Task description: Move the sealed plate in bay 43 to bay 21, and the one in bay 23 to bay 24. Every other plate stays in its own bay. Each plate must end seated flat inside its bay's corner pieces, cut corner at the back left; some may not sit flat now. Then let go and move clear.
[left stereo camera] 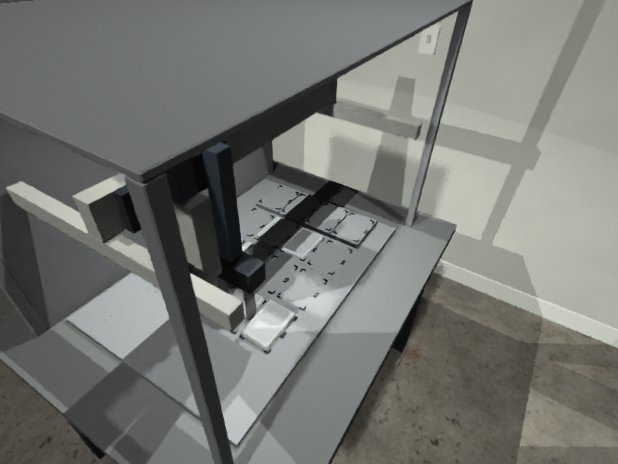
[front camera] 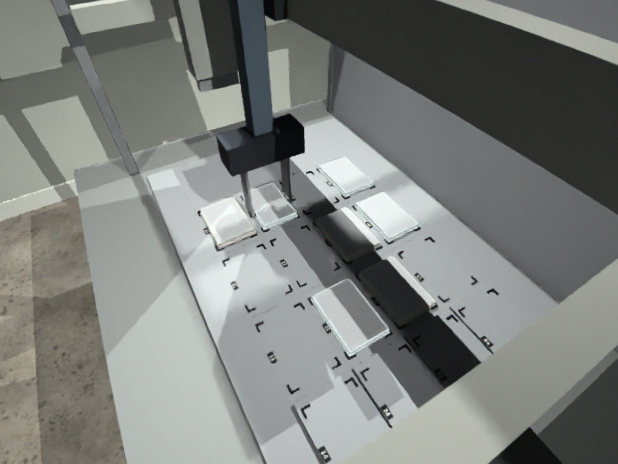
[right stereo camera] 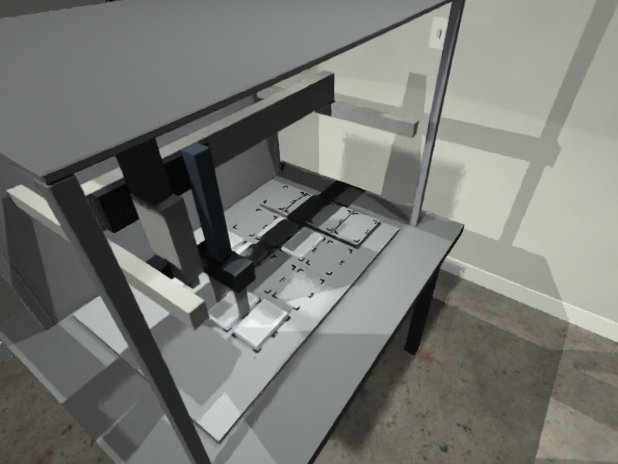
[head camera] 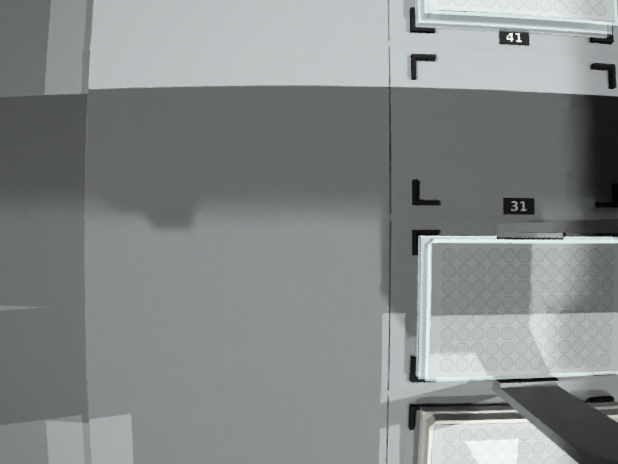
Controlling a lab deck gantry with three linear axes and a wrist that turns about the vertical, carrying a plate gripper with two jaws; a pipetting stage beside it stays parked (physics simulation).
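Where they show: gripper, fingertip midpoint: (front camera: 269, 204) (right stereo camera: 232, 306) (head camera: 523, 307); robot's base, origin of the base link: (left stereo camera: 267, 352) (front camera: 199, 213) (right stereo camera: 257, 351).
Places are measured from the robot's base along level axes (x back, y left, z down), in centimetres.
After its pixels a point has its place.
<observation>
The sealed plate (front camera: 274, 197) {z -1.4, x -5.5, y 16.9 cm} (head camera: 480, 320) {z -1.4, x -3.4, y 14.4 cm} (right stereo camera: 229, 314) {z -1.4, x -3.6, y 13.3 cm} lies in bay 21, at or very near deck level, inside the corner pieces; its cut corner shows at the back left in the head view. My gripper (front camera: 270, 207) {z -0.7, x -6.4, y 15.0 cm} (head camera: 529, 308) {z -0.7, x -6.4, y 15.0 cm} (right stereo camera: 229, 307) {z -0.7, x -6.4, y 15.0 cm} has its jaws against this plate's front and back edges and looks shut on it. Another sealed plate (front camera: 350, 317) {z -1.4, x -40.2, y 14.6 cm} (left stereo camera: 301, 243) {z -1.4, x -38.0, y 14.8 cm} (right stereo camera: 302, 244) {z -1.4, x -37.9, y 14.1 cm} lies in bay 23 and looks flat. Bay 24, with its label (front camera: 387, 412) {z -1.5, x -55.7, y 10.5 cm}, holds no plate. Bay 43, with its label (front camera: 419, 276) {z 0.0, x -39.1, y 32.0 cm}, holds no plate. In the left stereo view one jaw is hidden.
A beige-sided plate (front camera: 227, 222) {z -1.7, x -7.9, y 4.3 cm} (head camera: 475, 442) {z -1.7, x -3.2, y 7.3 cm} (left stereo camera: 269, 324) {z -1.7, x -6.1, y 3.9 cm} (right stereo camera: 261, 325) {z -1.7, x -5.7, y 3.5 cm} sits in bay 11, close beside the front jaw. Plates also stand in bay 41 (front camera: 346, 175) {z -1.4, x -7.1, y 36.2 cm}, bay 42 (front camera: 387, 215) {z -1.4, x -23.5, y 36.1 cm}, bay 32 (front camera: 345, 235) {z -1.4, x -23.8, y 24.6 cm} and bay 33 (front camera: 392, 292) {z -1.4, x -39.9, y 24.2 cm}. The pipetting stage (front camera: 215, 45) (right stereo camera: 167, 240) hangs behind my gripper.
</observation>
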